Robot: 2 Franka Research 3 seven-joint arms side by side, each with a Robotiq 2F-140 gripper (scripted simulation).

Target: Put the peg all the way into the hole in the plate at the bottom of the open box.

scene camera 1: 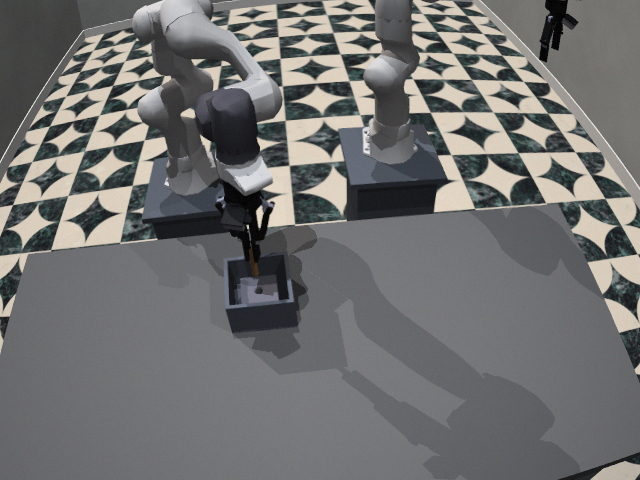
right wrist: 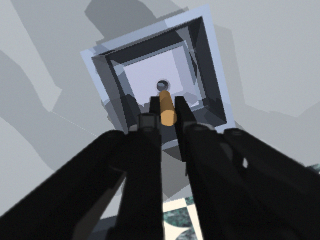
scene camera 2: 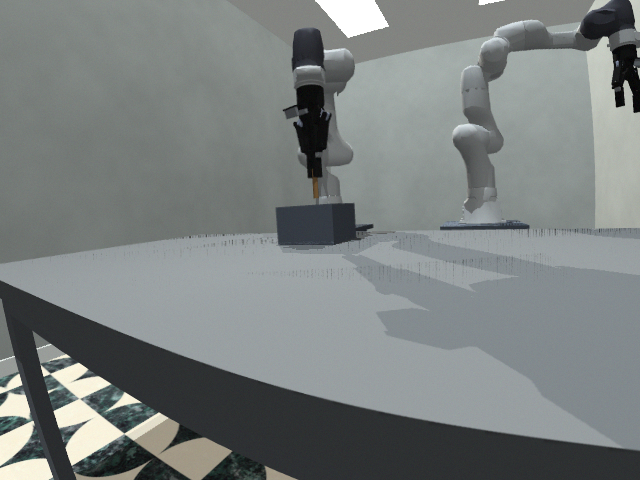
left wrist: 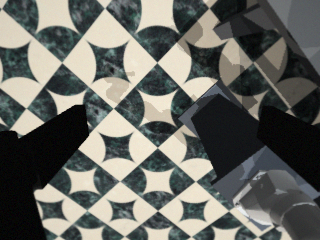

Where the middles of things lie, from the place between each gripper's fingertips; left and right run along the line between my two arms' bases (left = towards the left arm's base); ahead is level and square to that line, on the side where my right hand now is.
The pale plate (scene camera 1: 262, 288) lies 160 mm below my right hand (scene camera 2: 315, 177). Also, from my right hand: dark blue-grey box (scene camera 1: 279, 314): 180 mm below.
Right now my left hand is 104 cm to the left of the pale plate, 49 cm short of it and 37 cm above it. The rest, counted from my left hand: dark blue-grey box (104 cm to the right, 49 cm ahead, 39 cm below).
